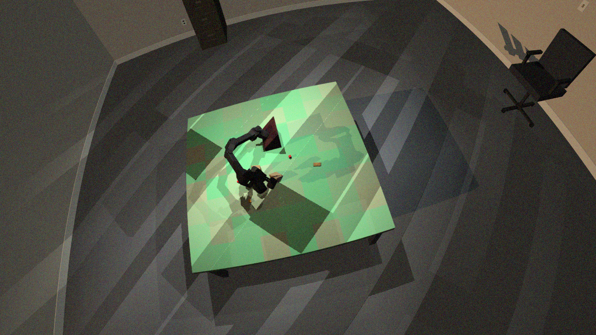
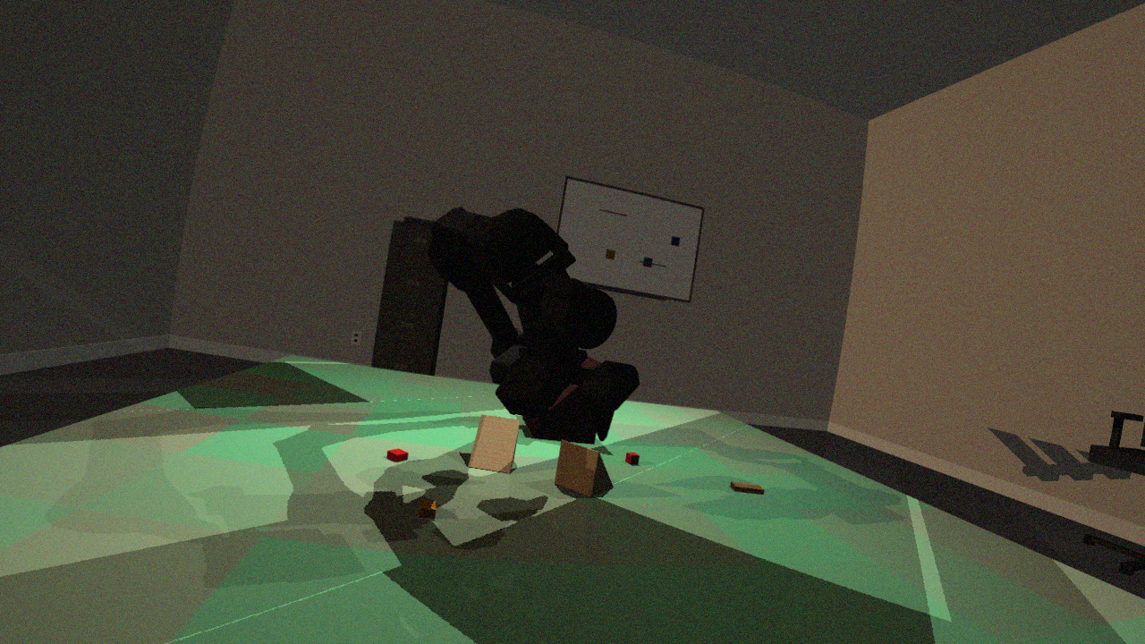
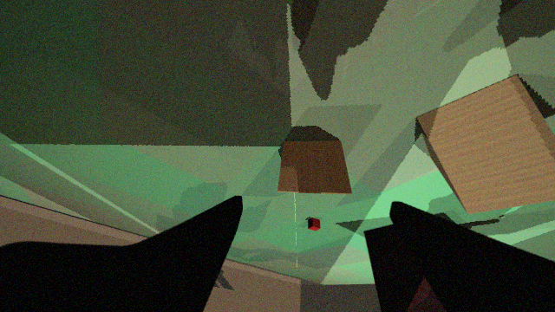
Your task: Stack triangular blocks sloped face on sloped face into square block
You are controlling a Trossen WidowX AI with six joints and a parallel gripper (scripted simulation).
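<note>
Now: the small red cube 170 mm to the left of my gripper tip, 150 mm behind it and 80 mm below it. The rest, counted from my gripper tip: flat brown tile 320 mm to the left, 80 mm below, 20 mm behind; then orange cube 170 mm to the right, 80 mm below, 60 mm ahead.
</note>
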